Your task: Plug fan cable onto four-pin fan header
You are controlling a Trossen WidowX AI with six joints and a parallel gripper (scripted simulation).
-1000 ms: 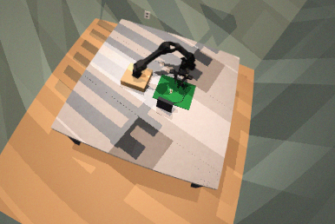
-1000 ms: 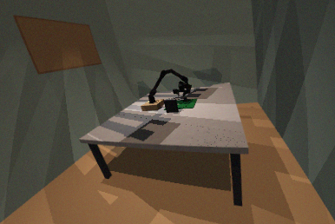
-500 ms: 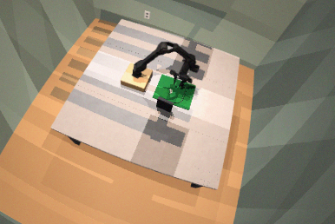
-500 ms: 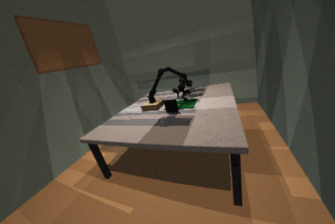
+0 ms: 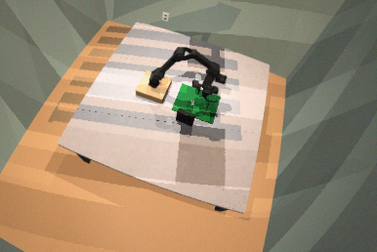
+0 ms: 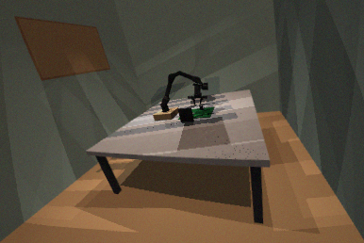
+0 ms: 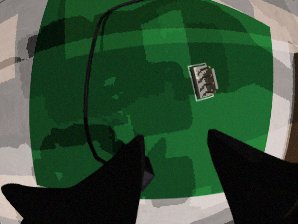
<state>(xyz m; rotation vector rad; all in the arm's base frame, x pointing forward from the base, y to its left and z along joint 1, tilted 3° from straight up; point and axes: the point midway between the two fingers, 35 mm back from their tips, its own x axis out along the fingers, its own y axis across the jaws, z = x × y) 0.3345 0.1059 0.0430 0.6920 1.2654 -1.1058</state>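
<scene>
My gripper tip is 20 mm short of the black fan plug, 40 mm to the right of it and 40 mm above it. Round my gripper tip: green circuit board 30 mm to the right, 70 mm below; black fan 10 mm behind, 200 mm to the right; four-pin fan header 30 mm behind, 50 mm to the right, 60 mm below.
</scene>
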